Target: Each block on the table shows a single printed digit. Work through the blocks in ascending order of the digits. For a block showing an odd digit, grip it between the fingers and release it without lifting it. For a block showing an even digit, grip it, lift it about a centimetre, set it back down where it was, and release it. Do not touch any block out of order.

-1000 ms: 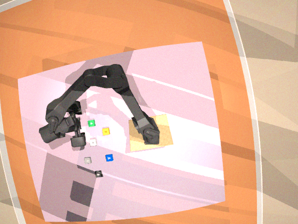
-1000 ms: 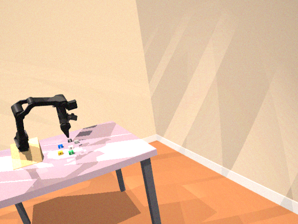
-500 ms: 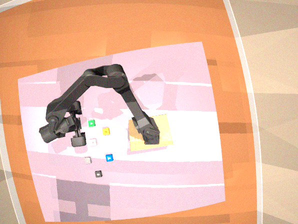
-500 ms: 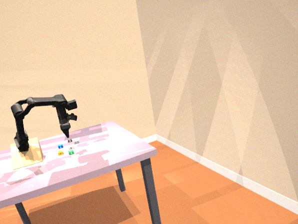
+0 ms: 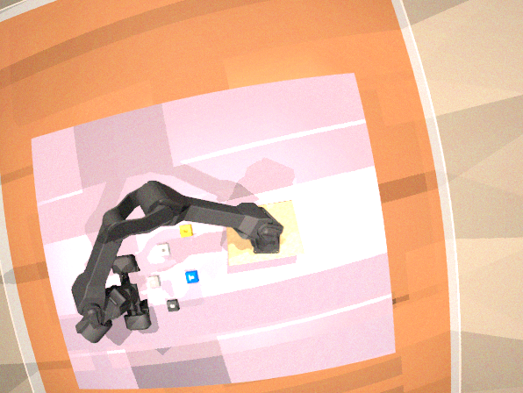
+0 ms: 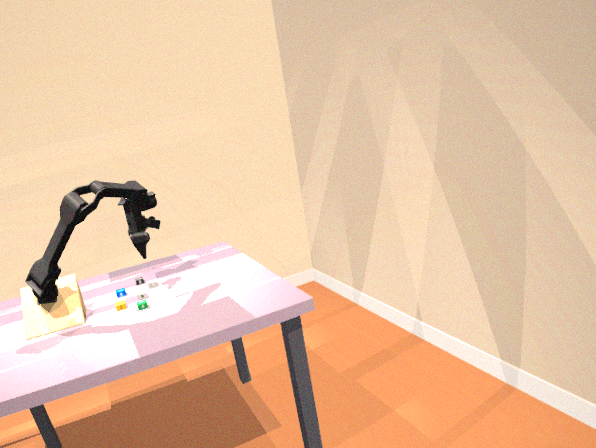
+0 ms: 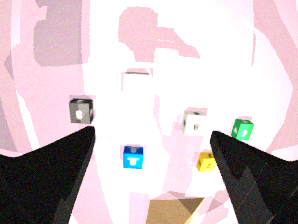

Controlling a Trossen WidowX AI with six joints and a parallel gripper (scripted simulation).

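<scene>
Right now my gripper tip is 11 cm past the yellow block, 13 cm to the left of it and 11 cm above it. Also, from my gripper tip: black block 5 cm behind, 9 cm to the left, 11 cm below; white block 3 cm behind, 8 cm to the right, 11 cm below; blue block 11 cm behind, 11 cm below.
</scene>
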